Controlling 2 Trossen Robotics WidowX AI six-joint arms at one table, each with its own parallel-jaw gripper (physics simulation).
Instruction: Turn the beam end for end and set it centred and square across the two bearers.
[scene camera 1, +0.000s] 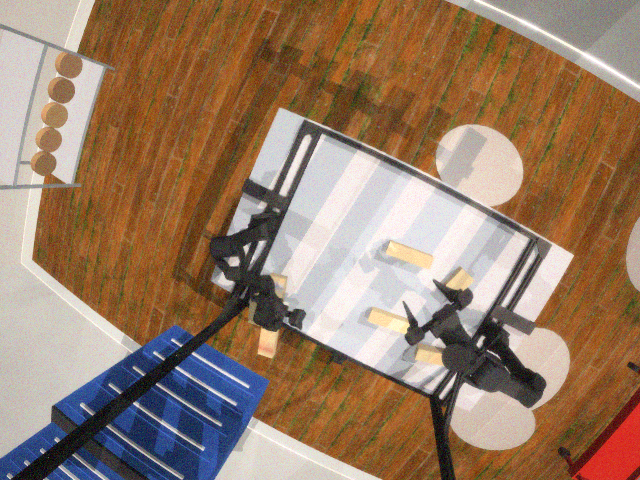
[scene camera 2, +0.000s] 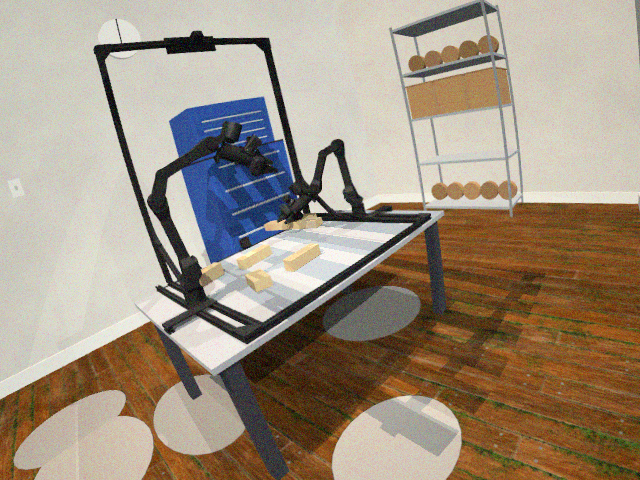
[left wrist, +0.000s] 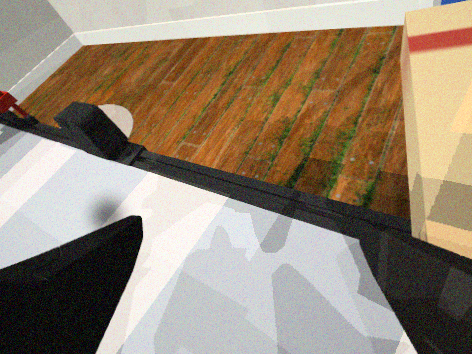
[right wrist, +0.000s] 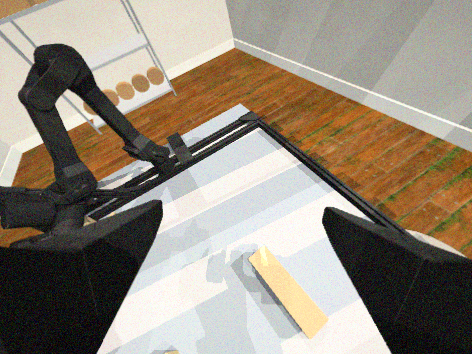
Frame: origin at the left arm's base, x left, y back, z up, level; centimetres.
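Where they show: left gripper, between the fingertips: (scene camera 1: 292, 326) (scene camera 2: 280, 222) (left wrist: 253, 229); right gripper, between the fingertips: (scene camera 1: 418, 290) (scene camera 2: 275, 166) (right wrist: 244, 210); left arm's base, origin of its link: (scene camera 1: 271, 219) (scene camera 2: 359, 215) (right wrist: 166, 167); right arm's base, origin of its link: (scene camera 1: 490, 329) (scene camera 2: 196, 301).
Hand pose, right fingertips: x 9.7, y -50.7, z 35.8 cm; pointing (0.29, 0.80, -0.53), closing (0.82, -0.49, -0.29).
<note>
Each offset is from my right fingertips to the top centre of the thing. Level surfaces: height alone.
The beam {dy +35.4, dx -45.1, dz -33.9 cm} (scene camera 1: 268, 344) (scene camera 2: 295, 224) is a long pale wooden bar with a red mark near one end. It lies at the table's corner, and its marked end overhangs the edge. It shows at the right edge of the left wrist view (left wrist: 407, 116). My left gripper (scene camera 1: 290, 318) (scene camera 2: 290, 215) (left wrist: 253, 229) is open and empty, right beside the beam. Two longer wooden blocks {dy +0.7, dx +1.4, dz -33.3 cm} (scene camera 1: 409, 253) {dy -5.2, dx -23.5, dz -33.3 cm} (scene camera 1: 389, 320) lie apart on the table {dz -37.7 cm} (scene camera 1: 347, 200); one also shows in the right wrist view (right wrist: 287, 291). My right gripper (scene camera 1: 425, 300) (scene camera 2: 263, 167) (right wrist: 244, 210) is open and empty, high above them.
Two shorter blocks {dy -19.7, dx -0.2, dz -33.9 cm} (scene camera 1: 461, 278) {dy -26.0, dx -28.5, dz -32.7 cm} (scene camera 1: 429, 354) lie near the right arm's base. A black frame rail (scene camera 1: 413, 169) (left wrist: 270, 193) runs round the table. A blue cabinet (scene camera 1: 175, 395) (scene camera 2: 218, 124) stands behind it, and a shelf rack (scene camera 2: 510, 119) stands by the wall.
</note>
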